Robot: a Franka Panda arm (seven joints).
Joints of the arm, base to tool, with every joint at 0 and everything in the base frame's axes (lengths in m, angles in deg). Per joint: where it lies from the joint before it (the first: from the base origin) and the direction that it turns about. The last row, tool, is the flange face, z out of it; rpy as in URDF.
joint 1: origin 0 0 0.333 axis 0 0 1
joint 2: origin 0 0 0 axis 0 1 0
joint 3: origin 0 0 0.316 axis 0 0 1
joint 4: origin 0.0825 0 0 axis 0 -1 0
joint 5: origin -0.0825 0 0.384 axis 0 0 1
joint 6: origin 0 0 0 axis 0 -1 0
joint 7: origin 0.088 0 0 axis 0 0 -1
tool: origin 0 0 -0.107 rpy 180 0 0
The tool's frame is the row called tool.
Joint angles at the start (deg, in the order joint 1, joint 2, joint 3, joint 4, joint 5, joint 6, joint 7): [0.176, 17.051, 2.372, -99.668, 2.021, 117.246, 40.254]
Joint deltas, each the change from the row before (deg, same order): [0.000, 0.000, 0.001, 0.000, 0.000, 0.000, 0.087]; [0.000, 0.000, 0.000, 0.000, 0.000, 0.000, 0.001]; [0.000, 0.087, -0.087, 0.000, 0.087, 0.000, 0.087]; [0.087, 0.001, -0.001, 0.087, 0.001, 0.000, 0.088]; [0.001, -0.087, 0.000, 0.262, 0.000, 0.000, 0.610]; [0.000, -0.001, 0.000, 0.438, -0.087, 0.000, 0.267]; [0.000, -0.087, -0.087, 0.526, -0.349, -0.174, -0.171]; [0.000, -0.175, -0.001, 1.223, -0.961, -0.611, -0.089]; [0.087, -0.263, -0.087, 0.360, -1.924, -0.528, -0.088]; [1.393, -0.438, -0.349, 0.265, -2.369, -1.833, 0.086]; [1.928, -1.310, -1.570, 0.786, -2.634, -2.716, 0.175]
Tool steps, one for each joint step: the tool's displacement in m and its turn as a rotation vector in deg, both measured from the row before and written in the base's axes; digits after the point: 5 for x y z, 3 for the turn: [0.00000, 0.00001, 0.00000, 0.001, 0.004, -0.086]; [0.00000, 0.00000, 0.00000, 0.000, 0.000, -0.001]; [0.00015, -0.00081, -0.00098, 0.052, 0.094, -0.209]; [0.00027, 0.00097, 0.00070, 0.005, -0.082, -0.003]; [0.00082, 0.00003, 0.00312, 0.018, -0.321, -0.611]; [0.00153, -0.00006, 0.00361, -0.055, -0.430, -0.233]; [0.00141, -0.00121, 0.00502, -0.327, -0.461, 0.239]; [0.00268, -0.00090, 0.01111, -0.845, -0.830, 0.493]; [-0.00018, -0.00186, 0.00509, -1.797, -0.177, 0.861]; [-0.00365, 0.00932, 0.00425, -2.374, 1.002, 1.839]; [-0.00522, 0.00171, 0.01715, -3.002, 0.411, 1.000]
